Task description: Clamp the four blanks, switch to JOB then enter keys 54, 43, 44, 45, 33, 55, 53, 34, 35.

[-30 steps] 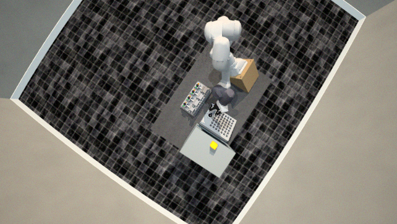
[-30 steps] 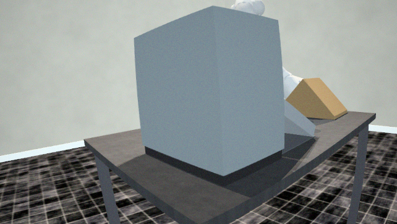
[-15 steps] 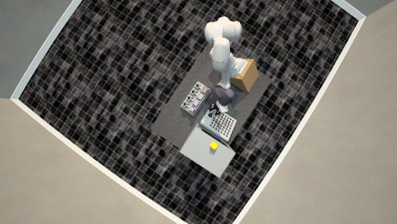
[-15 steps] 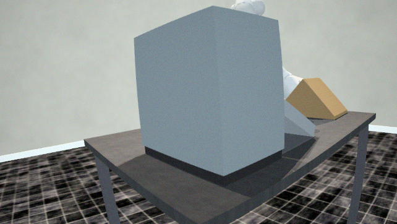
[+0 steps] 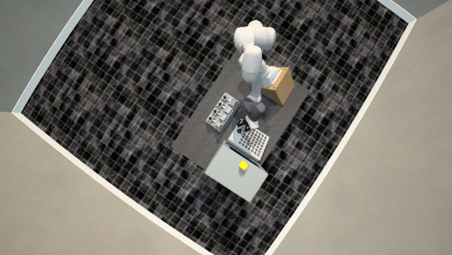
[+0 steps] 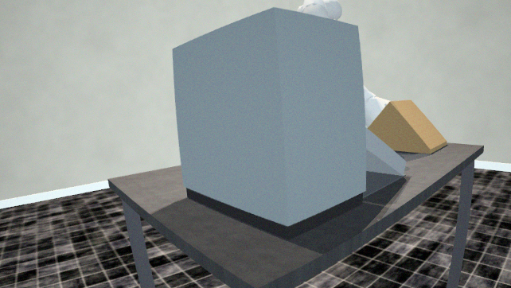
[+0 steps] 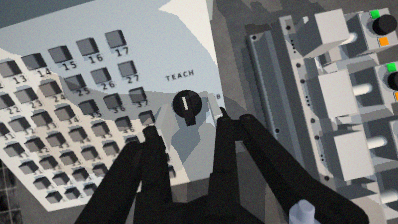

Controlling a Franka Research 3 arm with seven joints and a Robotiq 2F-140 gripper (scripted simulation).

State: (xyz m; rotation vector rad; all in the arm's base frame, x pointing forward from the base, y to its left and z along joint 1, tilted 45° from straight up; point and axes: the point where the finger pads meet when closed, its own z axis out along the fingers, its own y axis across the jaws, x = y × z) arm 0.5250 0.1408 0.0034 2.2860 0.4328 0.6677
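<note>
Right now the black selector knob is 2 cm ahead of my hand, 1 cm to the left of it and 3 cm below it. Also, from my hand: keypad (3 cm ahead, 12 cm to the left, 7 cm below).
</note>
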